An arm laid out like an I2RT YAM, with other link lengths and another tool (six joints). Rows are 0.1 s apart.
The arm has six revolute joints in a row. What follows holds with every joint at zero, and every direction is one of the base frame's.
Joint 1 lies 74.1 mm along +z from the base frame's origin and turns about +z.
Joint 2 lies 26.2 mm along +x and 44.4 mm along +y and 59.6 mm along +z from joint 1 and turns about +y.
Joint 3 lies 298.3 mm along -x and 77.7 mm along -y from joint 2 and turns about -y.
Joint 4 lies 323.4 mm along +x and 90.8 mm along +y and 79.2 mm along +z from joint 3 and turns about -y.
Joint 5 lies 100.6 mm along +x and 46.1 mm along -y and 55.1 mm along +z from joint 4 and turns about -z.
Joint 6 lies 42.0 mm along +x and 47.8 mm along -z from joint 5 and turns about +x.
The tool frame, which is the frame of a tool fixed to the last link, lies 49.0 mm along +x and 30.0 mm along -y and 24.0 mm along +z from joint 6; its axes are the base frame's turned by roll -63.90, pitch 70.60 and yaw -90.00 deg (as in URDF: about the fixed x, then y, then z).
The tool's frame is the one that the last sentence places.
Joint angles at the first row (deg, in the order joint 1, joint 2, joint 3, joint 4, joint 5, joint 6):
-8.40, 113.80, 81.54, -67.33, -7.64, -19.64
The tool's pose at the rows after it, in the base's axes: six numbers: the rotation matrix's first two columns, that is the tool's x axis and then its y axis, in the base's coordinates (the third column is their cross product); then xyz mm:
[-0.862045 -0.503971 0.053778 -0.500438 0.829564 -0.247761 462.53 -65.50 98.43]
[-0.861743 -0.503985 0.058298 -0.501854 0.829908 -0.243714 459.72 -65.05 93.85]
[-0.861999 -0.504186 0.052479 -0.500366 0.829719 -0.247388 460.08 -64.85 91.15]
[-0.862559 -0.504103 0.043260 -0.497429 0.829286 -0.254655 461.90 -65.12 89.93]
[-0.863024 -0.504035 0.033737 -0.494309 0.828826 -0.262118 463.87 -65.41 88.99]
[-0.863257 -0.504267 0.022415 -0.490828 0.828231 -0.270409 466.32 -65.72 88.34]
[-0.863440 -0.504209 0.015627 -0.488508 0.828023 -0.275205 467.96 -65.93 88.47]
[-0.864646 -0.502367 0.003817 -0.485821 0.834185 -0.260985 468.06 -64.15 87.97]
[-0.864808 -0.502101 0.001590 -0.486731 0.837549 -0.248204 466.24 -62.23 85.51]
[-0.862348 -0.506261 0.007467 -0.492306 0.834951 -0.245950 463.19 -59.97 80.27]
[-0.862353 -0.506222 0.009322 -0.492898 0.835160 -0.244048 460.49 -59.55 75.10]
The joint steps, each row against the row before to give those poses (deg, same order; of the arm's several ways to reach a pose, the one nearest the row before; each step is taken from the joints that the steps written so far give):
0.00, 0.00, -0.94, 0.76, 0.42, 0.02
0.00, 0.00, -0.83, 0.48, -0.03, 0.00
0.02, 0.00, -0.51, 0.90, -0.04, 0.00
0.00, 0.00, -0.24, 0.92, 0.00, 0.00
0.00, 0.00, -0.19, 0.90, 0.00, 0.00
0.00, 0.00, -0.16, 0.96, -0.02, -0.02
0.00, 0.00, 0.00, 0.48, -0.02, 0.00
0.00, 0.00, -0.06, 0.06, -1.10, 0.00
0.06, 0.02, -0.40, 0.05, -0.67, 0.00
0.24, 0.00, -0.96, 0.61, 0.11, -0.02
0.00, 0.00, -0.96, 0.81, -0.03, 0.00

